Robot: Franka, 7 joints.
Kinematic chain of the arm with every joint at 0, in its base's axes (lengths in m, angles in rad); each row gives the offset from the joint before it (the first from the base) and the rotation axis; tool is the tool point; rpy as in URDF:
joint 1: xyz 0 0 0.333 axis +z
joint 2: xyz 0 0 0 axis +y
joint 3: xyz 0 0 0.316 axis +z
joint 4: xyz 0.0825 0 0 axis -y
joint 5: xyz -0.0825 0 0.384 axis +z
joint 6: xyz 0 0 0 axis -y
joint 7: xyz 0.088 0 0 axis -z
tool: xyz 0 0 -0.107 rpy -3.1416 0 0
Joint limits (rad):
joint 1: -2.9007..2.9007
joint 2: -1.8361..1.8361
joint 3: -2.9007..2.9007
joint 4: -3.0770..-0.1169
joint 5: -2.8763..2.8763
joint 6: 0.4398..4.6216
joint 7: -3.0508..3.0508
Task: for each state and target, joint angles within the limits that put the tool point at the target. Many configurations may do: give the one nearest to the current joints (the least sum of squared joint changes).
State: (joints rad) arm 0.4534 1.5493 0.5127 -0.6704 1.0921 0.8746 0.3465
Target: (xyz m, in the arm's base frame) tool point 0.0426 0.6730 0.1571
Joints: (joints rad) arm 1.0010 1.5350 0.7035 -0.8524 1.0795 0.8970 0.3465
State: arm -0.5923 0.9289 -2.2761 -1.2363 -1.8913 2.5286 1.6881
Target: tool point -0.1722 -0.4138 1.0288
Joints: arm -0.9497 0.6733 -2.1561 -0.9367 -1.8865 2.4739 1.6881
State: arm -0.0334 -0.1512 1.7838 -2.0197 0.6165 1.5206 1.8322
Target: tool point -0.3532 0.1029 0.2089
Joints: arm 0.4041 -0.3194 2.3025 -2.4057 0.6700 1.4219 1.8322
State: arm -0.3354 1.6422 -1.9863 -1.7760 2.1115 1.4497 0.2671
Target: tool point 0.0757 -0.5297 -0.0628
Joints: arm -0.3733 1.8361 -1.1756 -1.7768 2.0327 1.3719 0.2671
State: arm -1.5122 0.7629 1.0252 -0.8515 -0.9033 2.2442 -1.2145
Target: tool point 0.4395 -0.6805 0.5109
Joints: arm -1.4359 0.9807 0.9674 -0.8554 -0.9096 2.2773 -1.2145
